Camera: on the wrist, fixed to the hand. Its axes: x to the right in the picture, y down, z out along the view.
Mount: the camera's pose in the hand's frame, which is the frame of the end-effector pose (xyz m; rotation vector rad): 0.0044 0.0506 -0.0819 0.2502 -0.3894 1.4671
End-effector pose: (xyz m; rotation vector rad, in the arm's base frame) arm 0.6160 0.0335 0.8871 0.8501 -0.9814 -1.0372
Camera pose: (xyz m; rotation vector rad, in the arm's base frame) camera 0.7083 0.0528 0.9069 -0.0513 -1.6558 0.2228
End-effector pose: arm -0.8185 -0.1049 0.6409 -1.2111 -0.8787 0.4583
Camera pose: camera -0.7444 -0.1355 0.5875 -1.3840 -0.0617 1.9539
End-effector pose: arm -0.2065 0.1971 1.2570 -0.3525 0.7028 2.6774
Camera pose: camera -0.2182 0.1151 1.2078 -0.6478 -0.8352 -1.9553
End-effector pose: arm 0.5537 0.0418 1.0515 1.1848 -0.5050 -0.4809
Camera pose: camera 0.6110 0.1153 1.0760 0.6646 -1.6030 0.6569
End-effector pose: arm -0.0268 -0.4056 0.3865 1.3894 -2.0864 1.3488
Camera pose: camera -0.0910 -0.3360 0.4046 0.0888 2.0712 -1.0973
